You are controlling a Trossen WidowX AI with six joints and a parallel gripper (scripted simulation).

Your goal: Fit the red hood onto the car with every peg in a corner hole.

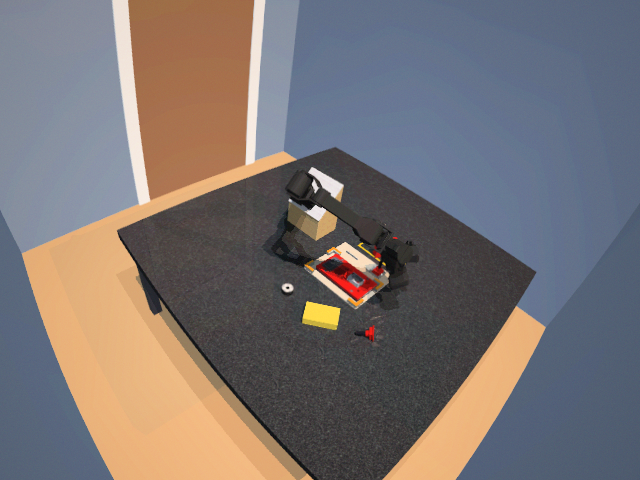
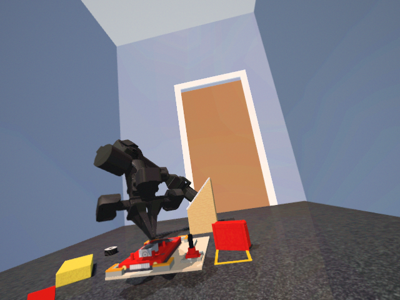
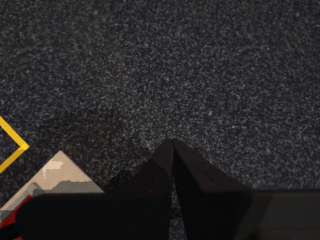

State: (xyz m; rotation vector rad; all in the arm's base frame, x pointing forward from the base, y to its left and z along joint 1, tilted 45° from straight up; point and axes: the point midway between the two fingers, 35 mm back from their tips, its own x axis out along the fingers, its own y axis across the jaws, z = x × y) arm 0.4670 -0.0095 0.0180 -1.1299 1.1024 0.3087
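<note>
My gripper tip is 180 mm past the red hood, 150 mm to the right of it and 50 mm above it. The rest, counted from my gripper tip: grey engine block 140 mm behind, 70 mm to the right, 70 mm below; then yellow block 110 mm behind, 270 mm to the right, 70 mm below; then cream jig 180 mm behind, 60 mm to the right, 80 mm below.
</note>
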